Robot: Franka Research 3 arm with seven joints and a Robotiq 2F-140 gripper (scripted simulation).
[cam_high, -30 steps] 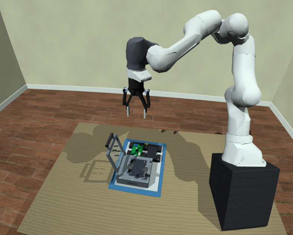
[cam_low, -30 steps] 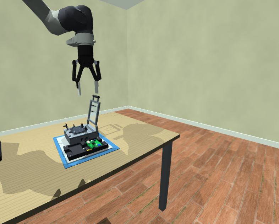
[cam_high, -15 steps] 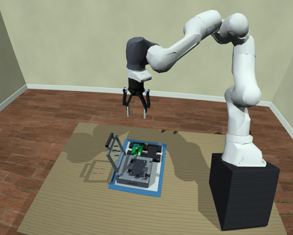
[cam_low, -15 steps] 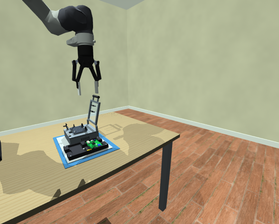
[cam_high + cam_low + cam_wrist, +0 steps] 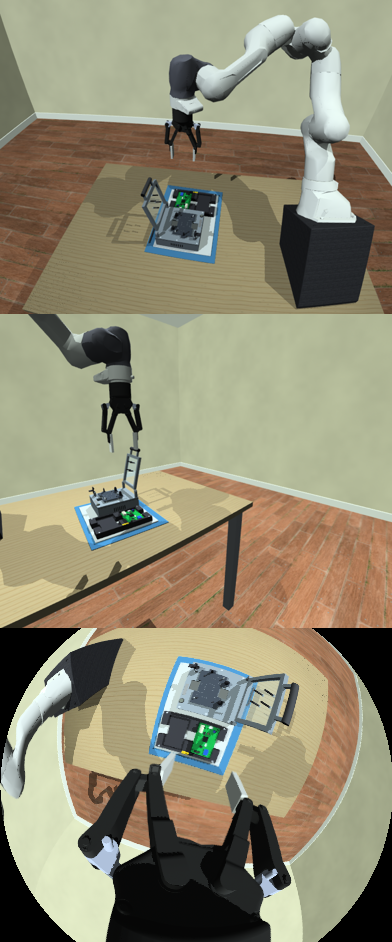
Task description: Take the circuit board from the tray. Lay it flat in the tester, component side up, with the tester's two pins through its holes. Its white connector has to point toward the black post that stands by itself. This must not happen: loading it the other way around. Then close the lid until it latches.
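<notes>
Now: the green circuit board 30 cm below my hand. Also, from my hand: lid 7 cm ahead, 18 cm to the left, 13 cm below.
</notes>
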